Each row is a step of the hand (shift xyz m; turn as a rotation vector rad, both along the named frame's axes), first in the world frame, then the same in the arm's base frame.
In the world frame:
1: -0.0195 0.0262 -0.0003 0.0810 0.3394 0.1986
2: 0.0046 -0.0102 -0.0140 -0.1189 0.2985 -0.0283
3: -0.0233 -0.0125 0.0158 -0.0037 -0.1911 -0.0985
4: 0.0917 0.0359 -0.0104 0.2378 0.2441 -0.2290
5: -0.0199 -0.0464 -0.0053 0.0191 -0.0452 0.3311
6: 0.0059 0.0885 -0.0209 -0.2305 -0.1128 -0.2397
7: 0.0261 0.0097 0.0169 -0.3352 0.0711 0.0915
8: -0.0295 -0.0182 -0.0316 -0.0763 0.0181 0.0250
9: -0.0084 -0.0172 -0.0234 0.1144 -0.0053 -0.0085
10: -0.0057 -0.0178 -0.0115 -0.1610 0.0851 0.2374
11: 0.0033 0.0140 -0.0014 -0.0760 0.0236 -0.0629
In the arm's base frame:
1: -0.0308 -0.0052 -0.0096 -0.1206 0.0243 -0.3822
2: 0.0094 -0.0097 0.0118 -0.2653 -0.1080 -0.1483
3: -0.0123 0.0249 0.0133 0.1028 -0.0130 0.1884
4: 0.0561 -0.0472 -0.0666 0.0599 -0.3591 -0.1899
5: 0.0093 0.0184 0.0464 0.0432 0.3053 -0.1302
6: -0.0446 -0.0540 -0.0583 -0.1301 -0.1080 0.3078
7: 0.0164 0.0043 -0.0278 -0.3173 0.1423 0.0696
8: -0.0146 -0.0132 0.0426 -0.0733 0.0353 0.0125
9: 0.0025 -0.0119 0.0277 0.0979 -0.0357 -0.0483
10: 0.0051 -0.0018 0.0213 -0.1796 0.2200 -0.0942
11: -0.0051 -0.0075 -0.0113 -0.0767 -0.0446 0.0492

